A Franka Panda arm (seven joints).
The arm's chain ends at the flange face. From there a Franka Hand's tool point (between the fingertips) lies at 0.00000 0.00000 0.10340 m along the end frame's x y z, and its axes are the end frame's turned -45 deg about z.
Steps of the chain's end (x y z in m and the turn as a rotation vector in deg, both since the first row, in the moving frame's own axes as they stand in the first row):
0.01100 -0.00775 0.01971 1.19 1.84 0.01
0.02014 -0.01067 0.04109 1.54 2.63 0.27
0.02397 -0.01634 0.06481 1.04 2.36 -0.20
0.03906 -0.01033 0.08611 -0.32 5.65 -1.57
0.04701 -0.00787 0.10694 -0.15 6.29 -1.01
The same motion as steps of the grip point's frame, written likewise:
0.01712 0.00313 0.01963 -0.46 2.14 0.01
0.02710 0.00810 0.04094 -0.77 2.95 0.27
0.03284 0.00707 0.06471 -0.93 2.40 -0.20
0.04182 0.02783 0.08561 -4.22 3.77 -1.57
0.04670 0.03581 0.10632 -4.55 4.34 -1.01

